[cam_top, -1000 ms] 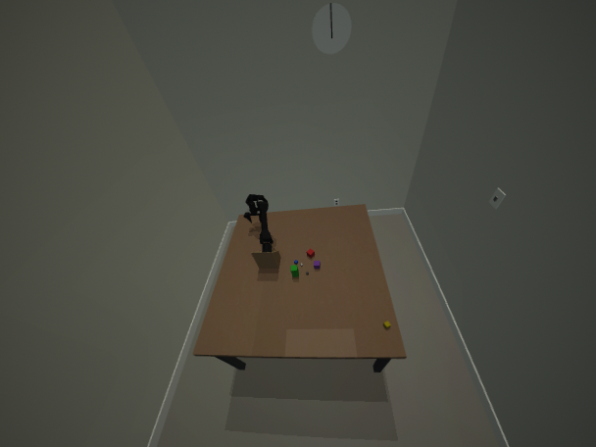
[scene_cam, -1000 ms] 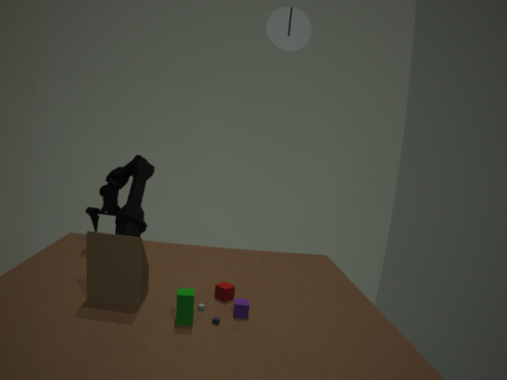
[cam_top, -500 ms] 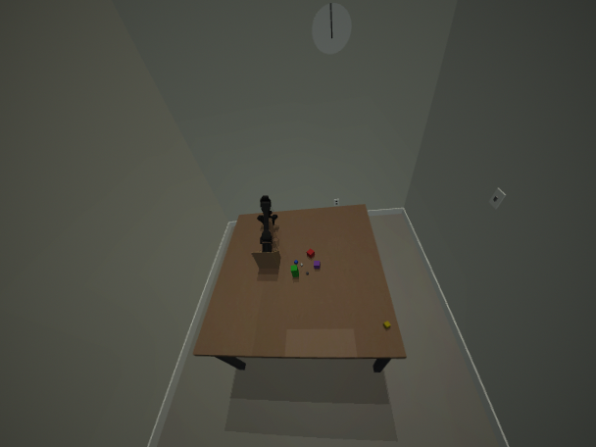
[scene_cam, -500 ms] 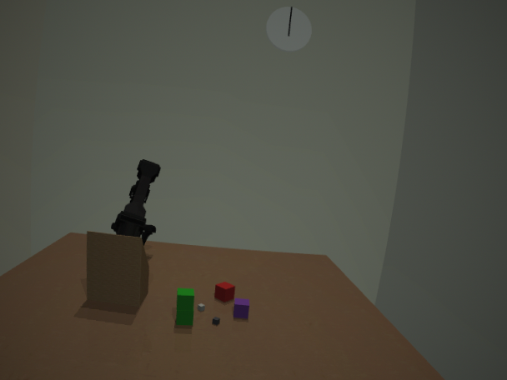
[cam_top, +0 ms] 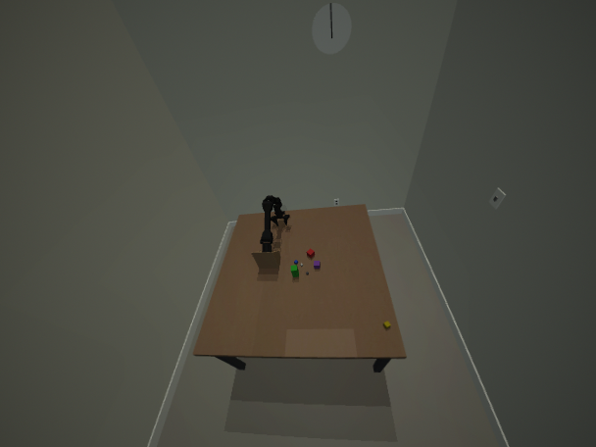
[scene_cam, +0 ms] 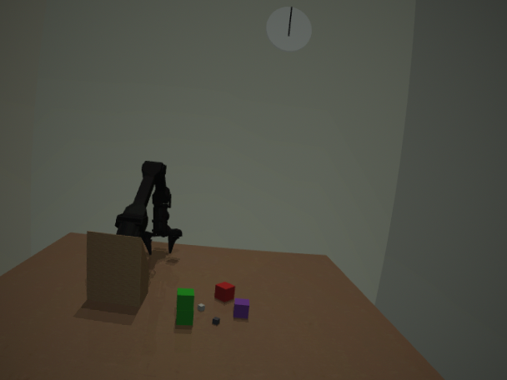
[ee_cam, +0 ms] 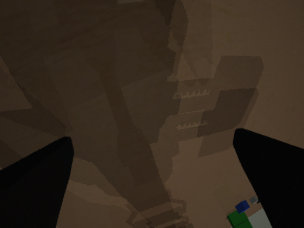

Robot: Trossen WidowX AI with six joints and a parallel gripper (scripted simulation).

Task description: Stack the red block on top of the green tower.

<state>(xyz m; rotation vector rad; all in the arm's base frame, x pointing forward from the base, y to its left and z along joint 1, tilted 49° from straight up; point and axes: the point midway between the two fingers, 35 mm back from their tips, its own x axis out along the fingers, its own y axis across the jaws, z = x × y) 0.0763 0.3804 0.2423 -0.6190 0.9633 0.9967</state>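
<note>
Now: the red block 350 mm to the right of my gripper tip, 250 mm ahead of it and 10 mm above it. Round my gripper tip: purple cube: 470 mm to the right, 300 mm ahead, 10 mm above; blue cube: 420 mm to the right, 130 mm ahead; yellow cube: 930 mm to the right, 690 mm ahead.
</note>
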